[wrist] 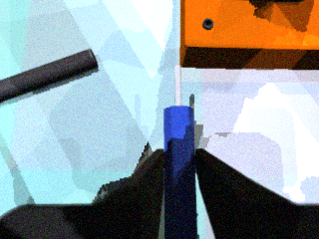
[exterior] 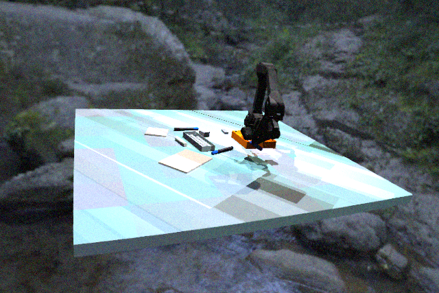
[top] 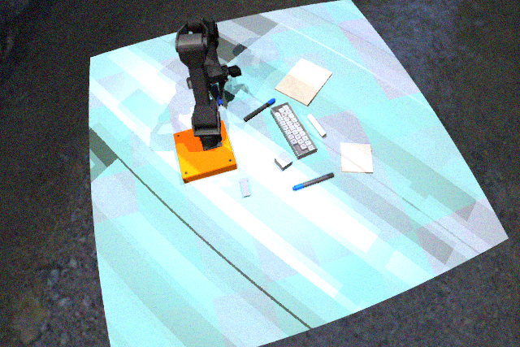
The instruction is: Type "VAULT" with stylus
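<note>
Right now my gripper tip is 10 mm to the left of the stylus. The rest, counted from my gripper tip: tan sheet 340 mm ahead, 50 mm below, 30 mm to the left; grey bar 330 mm to the right, 50 mm below; grey cube 280 mm to the right, 150 mm ahead, 40 mm below.
</note>
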